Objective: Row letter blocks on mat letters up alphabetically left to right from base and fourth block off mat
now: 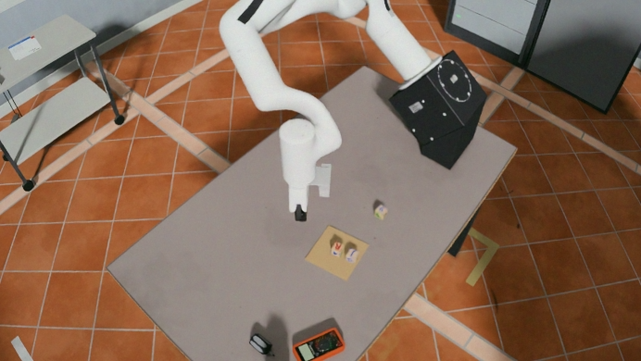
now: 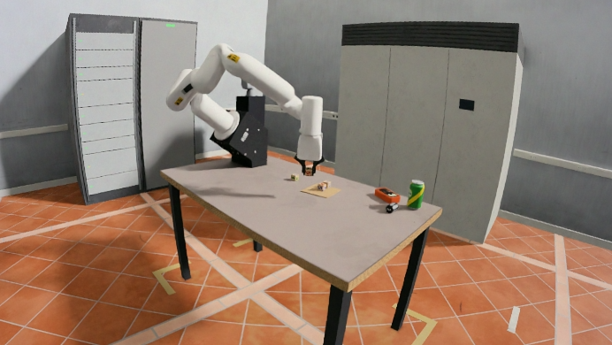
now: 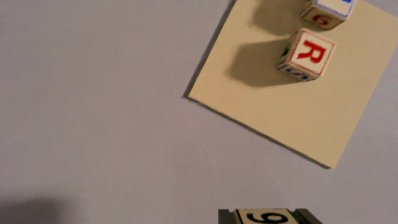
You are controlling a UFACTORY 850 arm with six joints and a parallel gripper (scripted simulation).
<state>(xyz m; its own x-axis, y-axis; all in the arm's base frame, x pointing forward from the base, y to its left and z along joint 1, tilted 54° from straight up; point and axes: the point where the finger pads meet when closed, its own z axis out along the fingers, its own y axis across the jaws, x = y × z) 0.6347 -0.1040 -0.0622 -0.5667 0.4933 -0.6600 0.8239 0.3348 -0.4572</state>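
My hand is 2 cm past the tan mat, 12 cm to the right of it and 13 cm above it. Round my hand: green can (41 cm ahead, 25 cm to the left, 6 cm below); then orange multimeter (26 cm ahead, 27 cm to the left, 11 cm below); then small black device (35 cm ahead, 15 cm to the left, 11 cm below).
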